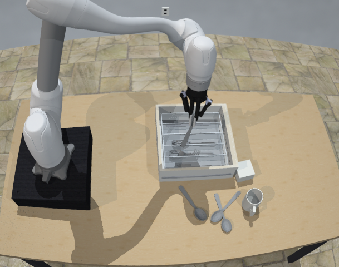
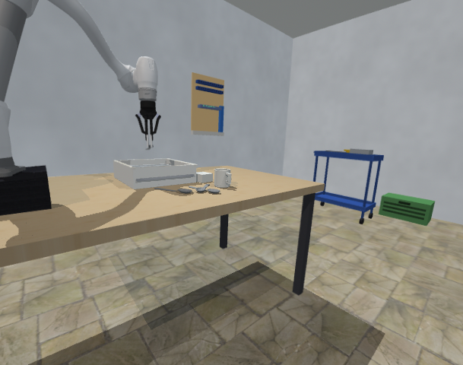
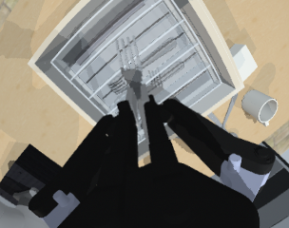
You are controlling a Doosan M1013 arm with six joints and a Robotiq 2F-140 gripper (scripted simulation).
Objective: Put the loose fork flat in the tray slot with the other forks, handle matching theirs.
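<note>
Right now my hand is 160 mm above the cutlery tray, 20 mm short of it and 10 mm to the right of it. From my hand the other things lie so: small white box: 260 mm ahead, 190 mm below, 110 mm to the right; white mug: 310 mm ahead, 260 mm to the right, 170 mm below.
</note>
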